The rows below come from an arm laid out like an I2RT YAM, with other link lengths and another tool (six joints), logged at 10 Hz.
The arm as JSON. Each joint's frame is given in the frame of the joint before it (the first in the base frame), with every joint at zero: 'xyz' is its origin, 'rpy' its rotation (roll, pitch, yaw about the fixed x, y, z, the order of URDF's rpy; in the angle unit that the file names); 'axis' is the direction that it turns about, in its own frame. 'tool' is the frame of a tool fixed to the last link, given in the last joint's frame.
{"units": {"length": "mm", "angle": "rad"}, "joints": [
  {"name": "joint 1", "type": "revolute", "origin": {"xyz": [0.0, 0.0, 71.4], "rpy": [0.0, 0.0, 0.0]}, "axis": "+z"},
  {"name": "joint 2", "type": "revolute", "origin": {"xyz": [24.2, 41.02, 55.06], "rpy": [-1.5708, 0.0, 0.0]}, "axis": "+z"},
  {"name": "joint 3", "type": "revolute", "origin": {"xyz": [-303.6, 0.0, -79.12], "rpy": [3.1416, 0.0, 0.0]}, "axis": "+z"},
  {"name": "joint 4", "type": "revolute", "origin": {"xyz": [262.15, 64.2, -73.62], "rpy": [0.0, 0.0, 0.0]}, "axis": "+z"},
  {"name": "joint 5", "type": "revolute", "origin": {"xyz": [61.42, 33.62, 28.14], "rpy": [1.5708, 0.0, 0.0]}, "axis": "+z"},
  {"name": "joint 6", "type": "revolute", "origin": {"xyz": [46.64, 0.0, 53.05], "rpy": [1.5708, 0.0, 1.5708]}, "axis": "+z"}
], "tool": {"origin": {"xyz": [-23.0, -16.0, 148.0], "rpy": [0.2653, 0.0, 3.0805]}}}
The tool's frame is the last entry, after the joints.
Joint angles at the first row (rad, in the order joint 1, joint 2, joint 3, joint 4, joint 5, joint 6):
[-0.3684 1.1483 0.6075 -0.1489 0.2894 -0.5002]
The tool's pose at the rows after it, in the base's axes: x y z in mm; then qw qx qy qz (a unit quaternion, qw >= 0):
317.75 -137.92 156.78 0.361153 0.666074 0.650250 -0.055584
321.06 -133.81 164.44 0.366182 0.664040 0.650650 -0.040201
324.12 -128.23 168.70 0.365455 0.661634 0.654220 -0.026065
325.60 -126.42 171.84 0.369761 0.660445 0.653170 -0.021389
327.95 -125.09 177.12 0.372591 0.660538 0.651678 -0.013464
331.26 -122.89 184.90 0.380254 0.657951 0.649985 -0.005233
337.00 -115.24 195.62 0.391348 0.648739 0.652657 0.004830
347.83 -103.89 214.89 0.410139 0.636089 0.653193 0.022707
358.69 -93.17 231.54 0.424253 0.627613 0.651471 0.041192
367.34 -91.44 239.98 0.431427 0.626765 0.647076 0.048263
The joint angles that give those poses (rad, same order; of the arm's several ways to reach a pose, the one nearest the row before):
[-0.3689 1.1294 0.6180 -0.1568 0.2513 -0.4925]
[-0.3674 1.1162 0.6274 -0.1610 0.2281 -0.4841]
[-0.3628 1.1107 0.6368 -0.1703 0.2040 -0.4744]
[-0.3566 1.1049 0.6373 -0.1656 0.2036 -0.4698]
[-0.3559 1.1012 0.6472 -0.1687 0.1943 -0.4621]
[-0.3490 1.0939 0.6574 -0.1660 0.1901 -0.4572]
[-0.3214 1.0846 0.6726 -0.1642 0.1935 -0.4544]
[-0.2771 1.0784 0.7040 -0.1551 0.2030 -0.4443]
[-0.2351 1.0830 0.7349 -0.1428 0.2141 -0.4257]
[-0.2198 1.1026 0.7587 -0.1279 0.2246 -0.4145]

